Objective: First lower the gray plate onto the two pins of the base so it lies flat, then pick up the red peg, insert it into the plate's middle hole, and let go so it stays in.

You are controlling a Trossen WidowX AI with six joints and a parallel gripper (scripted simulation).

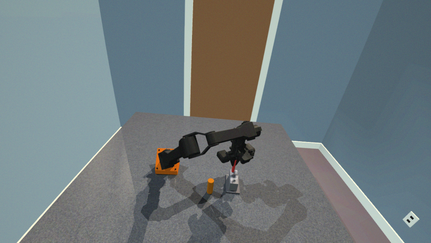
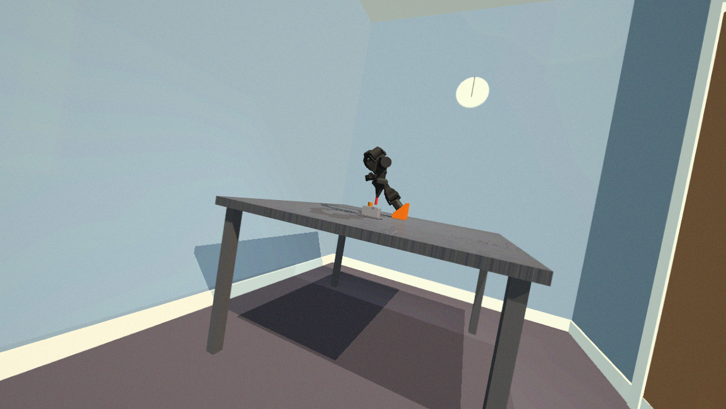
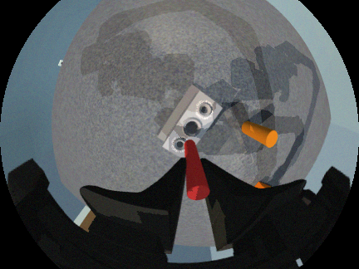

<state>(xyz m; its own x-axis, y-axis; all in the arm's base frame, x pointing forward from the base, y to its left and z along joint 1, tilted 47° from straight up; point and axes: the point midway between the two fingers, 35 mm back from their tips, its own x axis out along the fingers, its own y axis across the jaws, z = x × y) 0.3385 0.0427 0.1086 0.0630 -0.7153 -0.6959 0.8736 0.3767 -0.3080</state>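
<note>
My gripper tip is 10 mm short of the gray plate, 20 mm to the left of it and 70 mm above it. Also, from my gripper tip: base: 10 mm ahead, 20 mm to the right, 110 mm below; then red peg: right at my gripper tip; then orange cylinder: 110 mm behind, 80 mm to the right, 80 mm below.
</note>
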